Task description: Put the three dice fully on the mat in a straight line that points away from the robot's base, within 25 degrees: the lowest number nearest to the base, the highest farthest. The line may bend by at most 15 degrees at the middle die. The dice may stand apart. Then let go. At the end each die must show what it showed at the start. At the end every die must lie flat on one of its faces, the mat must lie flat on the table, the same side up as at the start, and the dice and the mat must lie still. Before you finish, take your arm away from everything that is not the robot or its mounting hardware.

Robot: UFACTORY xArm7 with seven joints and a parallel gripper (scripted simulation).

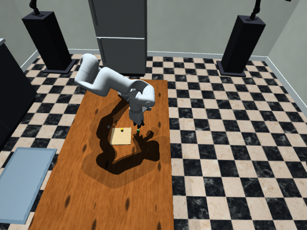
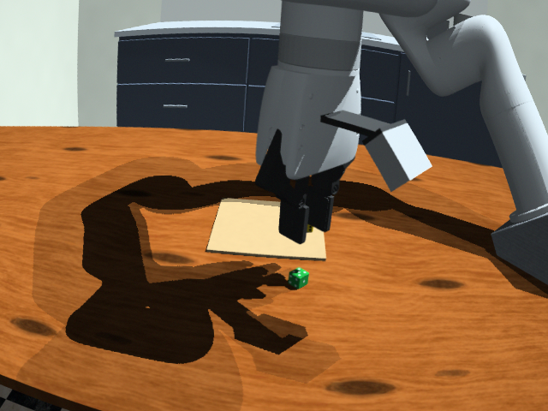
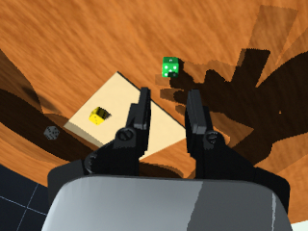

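Right now my hand is 8 cm above the green die. Also, from my hand: yellow die 12 cm to the right, 7 cm below; then white die 2 cm behind, 22 cm to the right, 8 cm below; then tan mat 5 cm ahead, 11 cm to the right, 8 cm below.
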